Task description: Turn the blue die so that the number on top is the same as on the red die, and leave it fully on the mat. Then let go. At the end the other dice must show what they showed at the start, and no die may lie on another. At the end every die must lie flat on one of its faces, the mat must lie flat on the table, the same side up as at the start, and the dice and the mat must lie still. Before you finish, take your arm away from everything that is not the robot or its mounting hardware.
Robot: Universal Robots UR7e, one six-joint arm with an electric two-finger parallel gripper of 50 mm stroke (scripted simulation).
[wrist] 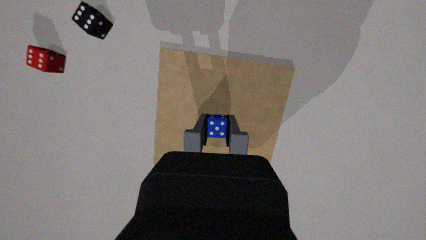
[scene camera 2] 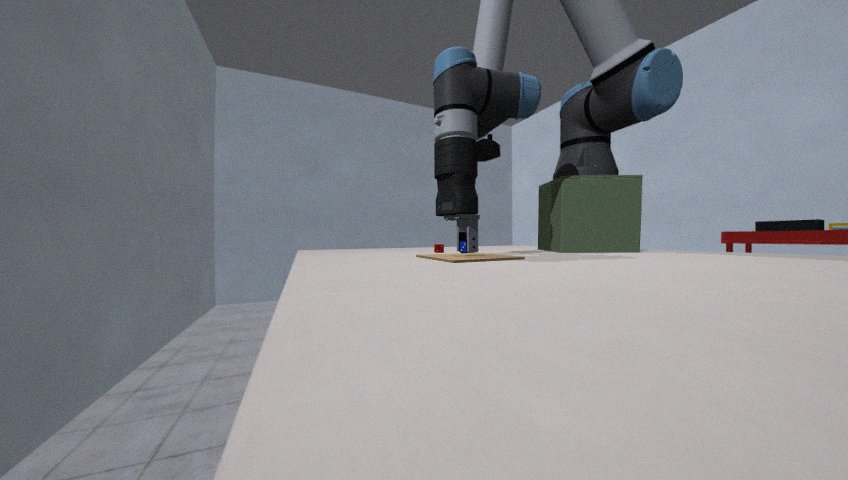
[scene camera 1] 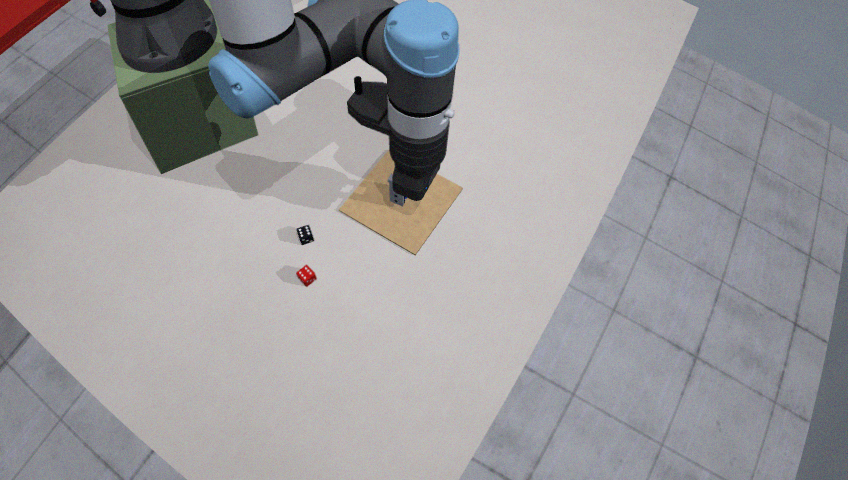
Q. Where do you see a red die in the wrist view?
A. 46, 60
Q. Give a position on a tan mat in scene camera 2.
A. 457, 257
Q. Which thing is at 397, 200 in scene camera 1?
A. My gripper.
